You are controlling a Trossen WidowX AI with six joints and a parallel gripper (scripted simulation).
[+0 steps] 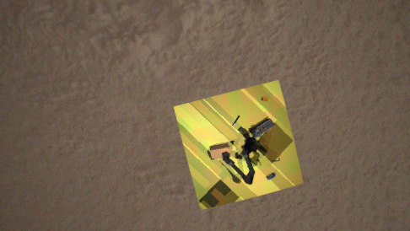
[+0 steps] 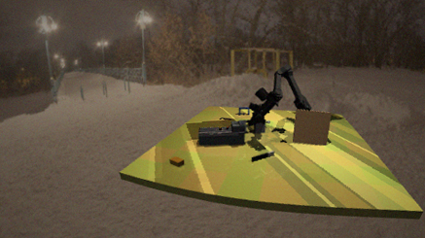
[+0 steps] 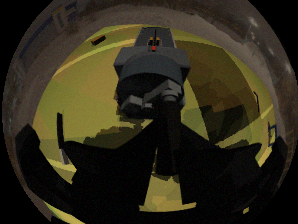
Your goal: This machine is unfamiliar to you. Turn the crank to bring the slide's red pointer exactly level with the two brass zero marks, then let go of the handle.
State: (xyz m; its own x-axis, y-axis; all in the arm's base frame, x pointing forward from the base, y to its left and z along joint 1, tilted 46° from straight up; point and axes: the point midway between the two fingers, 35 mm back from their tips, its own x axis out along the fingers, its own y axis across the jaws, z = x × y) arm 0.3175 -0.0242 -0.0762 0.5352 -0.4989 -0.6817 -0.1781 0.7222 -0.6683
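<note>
My gripper tip is 120 mm short of the red pointer, 40 mm to the right of it and 10 mm above it. From my gripper tip the other things lie so: black stick 100 mm behind, 220 mm to the left, 80 mm below; then crank handle 20 mm behind, 20 mm above; then grey block 70 mm behind, 130 mm to the right, 50 mm below.
</note>
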